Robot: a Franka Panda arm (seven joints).
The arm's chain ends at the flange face. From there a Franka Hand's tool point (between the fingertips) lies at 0.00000 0.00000 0.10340 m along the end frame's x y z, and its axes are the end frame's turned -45 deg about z.
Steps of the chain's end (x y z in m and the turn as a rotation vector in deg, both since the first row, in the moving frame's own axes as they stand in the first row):
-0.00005, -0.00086, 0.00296, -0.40, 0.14, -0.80
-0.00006, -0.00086, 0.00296, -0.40, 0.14, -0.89
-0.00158, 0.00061, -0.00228, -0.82, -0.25, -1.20
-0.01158, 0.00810, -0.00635, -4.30, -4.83, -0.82
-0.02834, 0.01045, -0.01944, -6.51, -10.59, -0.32
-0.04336, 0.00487, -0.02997, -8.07, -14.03, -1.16
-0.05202, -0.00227, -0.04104, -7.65, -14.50, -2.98
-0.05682, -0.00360, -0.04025, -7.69, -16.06, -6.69
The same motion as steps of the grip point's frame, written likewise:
0.00025, 0.00005, 0.00296, -0.38, -0.18, -0.80
0.00024, 0.00004, 0.00296, -0.38, -0.18, -0.89
-0.00291, 0.00006, -0.00229, -0.40, -0.76, -1.20
-0.02555, -0.00305, -0.00701, 0.37, -6.46, -0.82
-0.04909, -0.01776, -0.02186, 2.88, -12.09, -0.32
-0.06201, -0.03444, -0.03407, 4.21, -15.63, -1.16
-0.06327, -0.04628, -0.04524, 4.84, -15.66, -2.98
-0.06800, -0.05146, -0.04520, 5.92, -16.79, -6.69

